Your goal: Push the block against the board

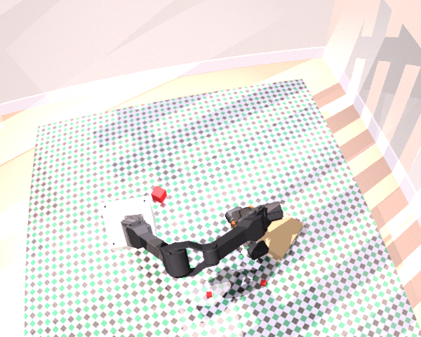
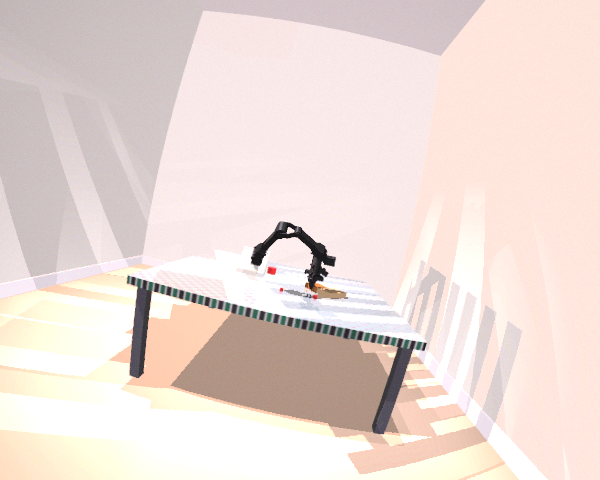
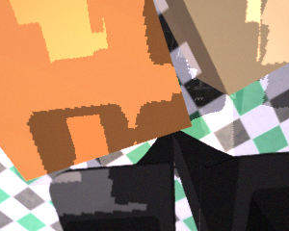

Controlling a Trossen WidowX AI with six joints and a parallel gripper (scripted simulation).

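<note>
Now: the orange square block 30 mm ahead of my gripper tip, 70 mm to the left of it and 10 mm above it. Round my gripper tip: red cube: 280 mm behind, 230 mm to the left, 10 mm above; pale tan board: 120 mm ahead, 10 mm to the left, 10 mm above.
</note>
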